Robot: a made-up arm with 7 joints.
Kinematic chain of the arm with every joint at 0, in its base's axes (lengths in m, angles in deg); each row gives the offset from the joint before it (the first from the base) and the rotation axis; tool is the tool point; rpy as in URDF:
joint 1: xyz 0 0 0.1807 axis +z
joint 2: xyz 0 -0.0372 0.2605 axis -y
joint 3: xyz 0 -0.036 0.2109 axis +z
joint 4: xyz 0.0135 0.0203 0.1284 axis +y
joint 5: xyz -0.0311 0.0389 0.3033 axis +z
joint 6: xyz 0 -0.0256 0.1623 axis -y
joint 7: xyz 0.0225 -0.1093 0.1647 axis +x
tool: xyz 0 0 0 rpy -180 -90 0
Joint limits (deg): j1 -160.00..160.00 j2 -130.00..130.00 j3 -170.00..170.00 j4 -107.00..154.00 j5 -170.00..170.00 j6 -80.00..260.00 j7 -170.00..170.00
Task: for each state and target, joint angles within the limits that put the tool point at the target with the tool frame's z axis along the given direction. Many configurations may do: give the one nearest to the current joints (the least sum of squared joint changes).
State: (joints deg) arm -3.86 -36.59 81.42 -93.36 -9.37 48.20 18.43
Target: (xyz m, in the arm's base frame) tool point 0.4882 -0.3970 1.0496 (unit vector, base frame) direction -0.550 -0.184 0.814
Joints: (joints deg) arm 27.65 -0.56 110.93 -69.70 30.64 0.30 18.43
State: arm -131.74 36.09 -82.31 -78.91 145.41 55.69 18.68
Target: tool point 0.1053 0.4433 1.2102 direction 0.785 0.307 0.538
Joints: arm -93.63 34.15 -76.46 -31.75 147.36 69.81 18.68
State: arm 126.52 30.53 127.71 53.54 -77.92 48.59 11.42
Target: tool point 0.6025 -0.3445 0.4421 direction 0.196 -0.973 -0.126
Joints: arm 160.00 30.96 137.27 93.58 -127.99 69.39 11.42
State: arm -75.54 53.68 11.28 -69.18 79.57 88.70 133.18
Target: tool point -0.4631 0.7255 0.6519 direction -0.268 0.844 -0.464
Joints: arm -76.38 58.30 32.31 -49.40 104.91 65.09 133.18
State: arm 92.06 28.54 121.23 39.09 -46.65 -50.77 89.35
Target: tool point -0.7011 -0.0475 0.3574 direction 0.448 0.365 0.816
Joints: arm 47.43 71.40 122.43 90.12 -69.64 -35.60 89.35
